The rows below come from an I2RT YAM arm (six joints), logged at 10 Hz.
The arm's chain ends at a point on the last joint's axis. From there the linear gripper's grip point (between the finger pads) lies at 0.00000 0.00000 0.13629 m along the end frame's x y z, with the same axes.
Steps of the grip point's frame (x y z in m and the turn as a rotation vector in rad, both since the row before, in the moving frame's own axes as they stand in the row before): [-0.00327 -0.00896 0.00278 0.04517 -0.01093 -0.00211]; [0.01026 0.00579 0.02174 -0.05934 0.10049 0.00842]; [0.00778 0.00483 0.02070 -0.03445 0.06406 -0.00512]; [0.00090 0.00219 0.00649 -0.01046 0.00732 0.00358]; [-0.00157 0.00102 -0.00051 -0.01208 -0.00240 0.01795]
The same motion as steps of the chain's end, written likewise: [-0.00177 -0.00281 0.00293 0.04517 -0.01093 -0.00211]; [-0.00337 -0.00234 0.02267 -0.05934 0.10049 0.00842]; [-0.00096 0.00016 0.02106 -0.03445 0.06406 -0.00512]; [-0.00010 0.00076 0.00650 -0.01046 0.00732 0.00358]; [-0.00123 -0.00062 -0.00050 -0.01208 -0.00240 0.01795]
